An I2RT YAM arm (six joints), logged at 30 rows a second.
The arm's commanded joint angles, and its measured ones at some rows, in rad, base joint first. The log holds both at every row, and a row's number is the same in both.
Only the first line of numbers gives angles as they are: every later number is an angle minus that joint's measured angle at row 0.
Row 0, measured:
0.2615 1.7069 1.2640 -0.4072 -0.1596 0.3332
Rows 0 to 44, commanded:
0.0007 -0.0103 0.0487 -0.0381 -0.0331 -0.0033
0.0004 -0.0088 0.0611 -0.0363 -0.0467 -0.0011
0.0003 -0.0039 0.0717 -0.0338 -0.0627 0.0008
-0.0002 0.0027 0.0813 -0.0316 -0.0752 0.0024
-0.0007 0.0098 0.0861 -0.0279 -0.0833 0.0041
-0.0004 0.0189 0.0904 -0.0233 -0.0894 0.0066
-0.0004 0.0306 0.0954 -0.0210 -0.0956 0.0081
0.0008 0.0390 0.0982 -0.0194 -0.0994 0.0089
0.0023 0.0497 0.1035 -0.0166 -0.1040 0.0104
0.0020 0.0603 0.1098 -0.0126 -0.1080 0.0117
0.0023 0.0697 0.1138 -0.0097 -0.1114 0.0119
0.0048 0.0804 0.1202 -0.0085 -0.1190 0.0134
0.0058 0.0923 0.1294 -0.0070 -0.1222 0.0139
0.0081 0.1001 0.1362 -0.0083 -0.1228 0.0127
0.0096 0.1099 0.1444 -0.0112 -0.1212 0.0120
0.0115 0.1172 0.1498 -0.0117 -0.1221 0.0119
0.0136 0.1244 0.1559 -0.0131 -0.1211 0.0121
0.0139 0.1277 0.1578 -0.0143 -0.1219 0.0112
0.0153 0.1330 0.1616 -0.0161 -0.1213 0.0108
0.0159 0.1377 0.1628 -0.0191 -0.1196 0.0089
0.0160 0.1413 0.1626 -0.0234 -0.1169 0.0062
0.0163 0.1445 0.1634 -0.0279 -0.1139 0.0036
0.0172 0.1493 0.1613 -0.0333 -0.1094 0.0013
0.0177 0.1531 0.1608 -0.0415 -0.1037 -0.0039
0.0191 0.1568 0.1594 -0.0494 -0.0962 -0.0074
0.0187 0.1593 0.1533 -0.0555 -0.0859 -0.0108
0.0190 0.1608 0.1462 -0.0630 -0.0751 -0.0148
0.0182 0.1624 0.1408 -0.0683 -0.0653 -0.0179
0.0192 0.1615 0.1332 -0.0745 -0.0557 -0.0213
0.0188 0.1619 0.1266 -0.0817 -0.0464 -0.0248
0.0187 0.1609 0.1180 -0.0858 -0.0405 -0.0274
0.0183 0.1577 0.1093 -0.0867 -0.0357 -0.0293
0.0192 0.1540 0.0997 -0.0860 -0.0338 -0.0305
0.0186 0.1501 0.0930 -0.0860 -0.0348 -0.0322
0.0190 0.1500 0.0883 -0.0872 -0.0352 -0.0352
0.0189 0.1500 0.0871 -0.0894 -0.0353 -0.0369
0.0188 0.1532 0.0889 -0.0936 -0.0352 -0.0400
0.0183 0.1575 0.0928 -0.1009 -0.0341 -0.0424
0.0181 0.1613 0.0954 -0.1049 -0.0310 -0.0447
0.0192 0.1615 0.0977 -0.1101 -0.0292 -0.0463
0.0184 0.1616 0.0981 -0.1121 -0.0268 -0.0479
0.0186 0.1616 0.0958 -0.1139 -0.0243 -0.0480
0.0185 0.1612 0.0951 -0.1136 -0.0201 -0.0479
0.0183 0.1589 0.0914 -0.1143 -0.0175 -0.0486
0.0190 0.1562 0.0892 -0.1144 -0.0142 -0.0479
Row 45, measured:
0.0149 0.1396 0.1053 0.0499 -0.0733 -0.0252
